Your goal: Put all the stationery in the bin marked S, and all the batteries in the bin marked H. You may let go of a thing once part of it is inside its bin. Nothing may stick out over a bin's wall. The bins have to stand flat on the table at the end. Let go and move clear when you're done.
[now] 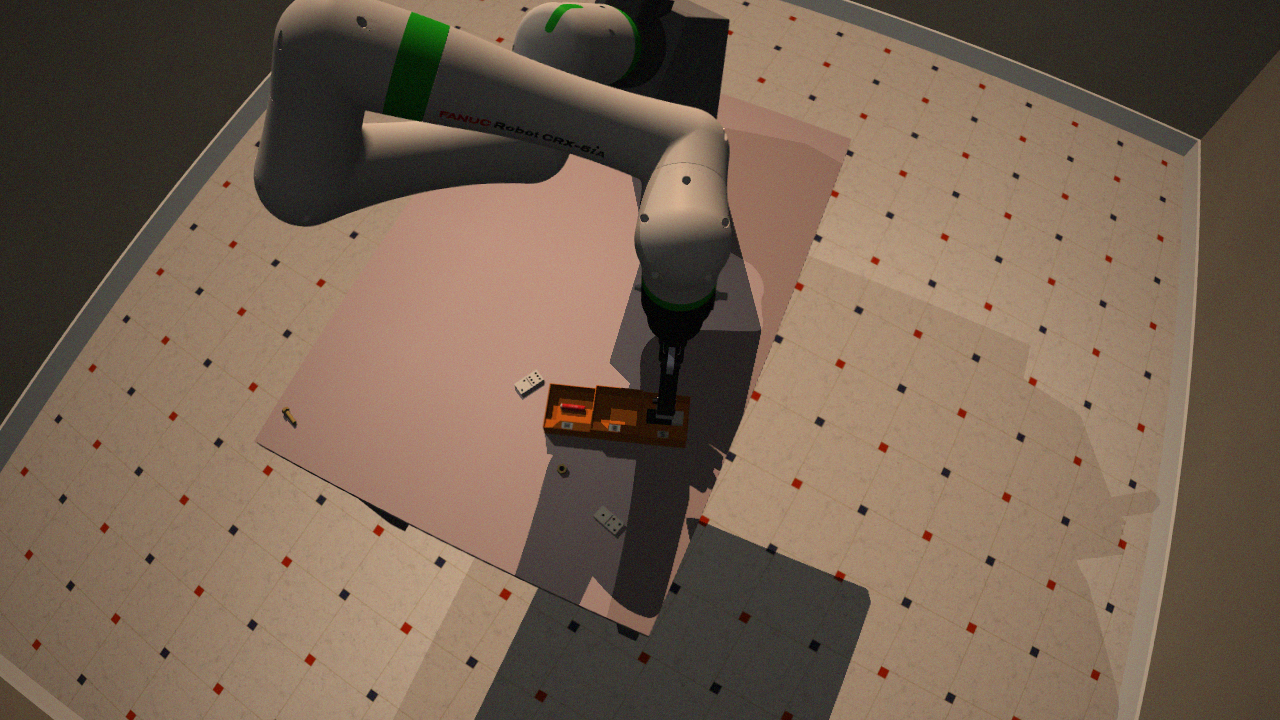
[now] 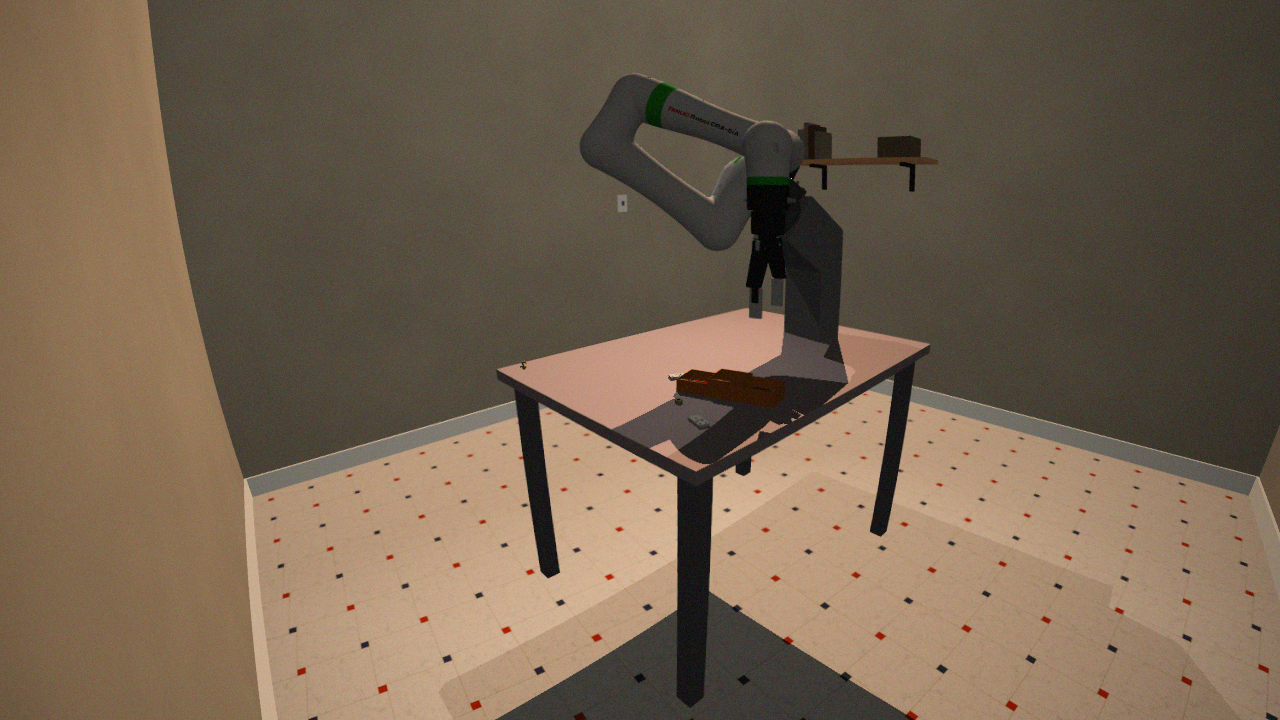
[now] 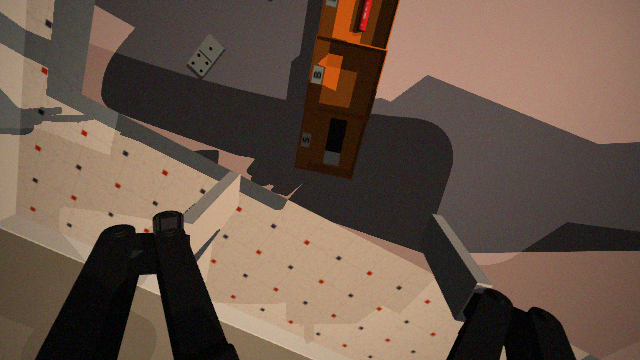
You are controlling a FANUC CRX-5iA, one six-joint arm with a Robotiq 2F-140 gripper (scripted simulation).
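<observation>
There's a black block [image 3: 337, 128] that you'd see, and a grey domino [image 3: 210, 50] as well. The gripper [image 2: 766, 311] is visible too, and you'd also find the gripper [image 1: 669, 372] and again the gripper [image 3: 332, 209].
</observation>
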